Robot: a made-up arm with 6 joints.
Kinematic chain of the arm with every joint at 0, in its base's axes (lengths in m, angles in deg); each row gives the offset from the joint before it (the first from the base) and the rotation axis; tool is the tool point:
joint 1: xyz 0 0 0.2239 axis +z
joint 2: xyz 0 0.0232 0 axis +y
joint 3: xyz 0 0 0.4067 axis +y
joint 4: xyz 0 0 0.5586 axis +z
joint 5: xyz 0 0 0 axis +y
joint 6: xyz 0 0 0.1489 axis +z
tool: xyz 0 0 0
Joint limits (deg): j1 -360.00..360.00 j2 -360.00..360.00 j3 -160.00..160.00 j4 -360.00..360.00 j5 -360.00..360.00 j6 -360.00..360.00
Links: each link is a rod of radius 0.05 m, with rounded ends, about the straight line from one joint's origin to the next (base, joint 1, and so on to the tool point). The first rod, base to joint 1, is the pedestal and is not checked.
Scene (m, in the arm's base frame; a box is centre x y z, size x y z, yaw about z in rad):
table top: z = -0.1
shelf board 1: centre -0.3 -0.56 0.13 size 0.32 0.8 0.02 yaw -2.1
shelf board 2: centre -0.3 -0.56 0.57 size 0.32 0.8 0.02 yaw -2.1
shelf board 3: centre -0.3 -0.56 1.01 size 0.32 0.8 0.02 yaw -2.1
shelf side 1: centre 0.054 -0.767 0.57 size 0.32 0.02 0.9 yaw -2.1
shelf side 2: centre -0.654 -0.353 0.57 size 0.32 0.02 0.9 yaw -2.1
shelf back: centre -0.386 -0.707 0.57 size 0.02 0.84 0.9 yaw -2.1
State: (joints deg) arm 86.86 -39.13 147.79 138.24 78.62 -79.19
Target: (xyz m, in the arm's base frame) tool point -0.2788 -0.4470 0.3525
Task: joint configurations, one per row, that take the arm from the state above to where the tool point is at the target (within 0.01 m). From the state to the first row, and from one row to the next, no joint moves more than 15 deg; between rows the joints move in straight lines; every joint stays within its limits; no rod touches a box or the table.
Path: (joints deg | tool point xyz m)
1: 100.39 -35.70 145.90 136.55 78.03 -79.19 | -0.1849 0.3244 0.4499
2: 113.91 -32.27 144.01 134.87 77.44 -79.19 | -0.2652 0.2869 0.4441
3: 127.44 -28.83 142.12 133.18 76.85 -79.19 | -0.3378 0.2291 0.4371
4: 140.96 -25.40 140.24 131.49 76.26 -79.19 | -0.3973 0.1528 0.4287
5: 154.49 -21.97 138.35 129.80 75.67 -79.19 | -0.4389 0.0609 0.4192
6: 168.01 -18.54 136.46 128.12 75.08 -79.19 | -0.4585 -0.0421 0.4085
7: 181.54 -15.10 134.57 126.43 74.49 -79.19 | -0.4531 -0.1509 0.3963
8: 195.07 -11.67 132.68 124.74 73.91 -79.19 | -0.4210 -0.2591 0.3830
9: 208.59 -8.24 130.79 123.05 73.32 -79.19 | -0.3623 -0.3600 0.3684
10: 222.12 -4.81 128.91 121.37 72.73 -79.19 | -0.2787 -0.4470 0.3525

